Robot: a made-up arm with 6 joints. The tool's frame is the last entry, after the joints.
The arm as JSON. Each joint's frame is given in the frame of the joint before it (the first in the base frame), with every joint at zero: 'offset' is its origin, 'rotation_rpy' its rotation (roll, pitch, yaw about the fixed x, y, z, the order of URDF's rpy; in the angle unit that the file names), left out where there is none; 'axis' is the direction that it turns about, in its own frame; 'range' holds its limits. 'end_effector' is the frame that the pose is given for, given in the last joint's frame.
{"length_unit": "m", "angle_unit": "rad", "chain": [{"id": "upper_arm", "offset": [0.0, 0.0, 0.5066], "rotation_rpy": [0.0, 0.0, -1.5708], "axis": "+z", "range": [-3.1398, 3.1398]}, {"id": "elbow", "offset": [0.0, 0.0, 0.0], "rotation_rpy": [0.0, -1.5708, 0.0], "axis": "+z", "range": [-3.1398, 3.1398]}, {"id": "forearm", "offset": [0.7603, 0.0, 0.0], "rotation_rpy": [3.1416, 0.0, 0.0], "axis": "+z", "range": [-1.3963, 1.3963]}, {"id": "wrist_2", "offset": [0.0, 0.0, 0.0], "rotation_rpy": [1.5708, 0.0, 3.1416], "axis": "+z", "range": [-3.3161, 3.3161]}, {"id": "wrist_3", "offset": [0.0, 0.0, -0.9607], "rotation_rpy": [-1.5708, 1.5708, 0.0], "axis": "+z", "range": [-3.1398, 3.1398]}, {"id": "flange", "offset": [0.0, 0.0, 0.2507], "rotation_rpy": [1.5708, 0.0, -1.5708], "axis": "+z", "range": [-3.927, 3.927]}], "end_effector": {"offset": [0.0, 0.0, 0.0], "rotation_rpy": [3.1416, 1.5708, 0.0]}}
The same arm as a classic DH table. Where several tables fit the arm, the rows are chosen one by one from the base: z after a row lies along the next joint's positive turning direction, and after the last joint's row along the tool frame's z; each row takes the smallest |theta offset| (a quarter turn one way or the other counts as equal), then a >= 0, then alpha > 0; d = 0 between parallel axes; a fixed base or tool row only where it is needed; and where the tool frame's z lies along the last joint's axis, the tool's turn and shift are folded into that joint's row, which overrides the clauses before.
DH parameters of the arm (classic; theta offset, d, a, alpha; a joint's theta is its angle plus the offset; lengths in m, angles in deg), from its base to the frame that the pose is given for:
upper_arm: 0 0.5066 0 -90
elbow: -90 0 0.7603 180
forearm: 0 0 0 -90
wrist_2: 0 -0.9607 0 90
wrist_3: 0 0.2507 0 -90
flange: 90 0 0 90
tool (fixed): -90 0 0 0
Joint limits (deg, base to tool): -179.9..179.9 -179.9..179.9 -80..80 -190..190 -179.9..179.9 -225..225

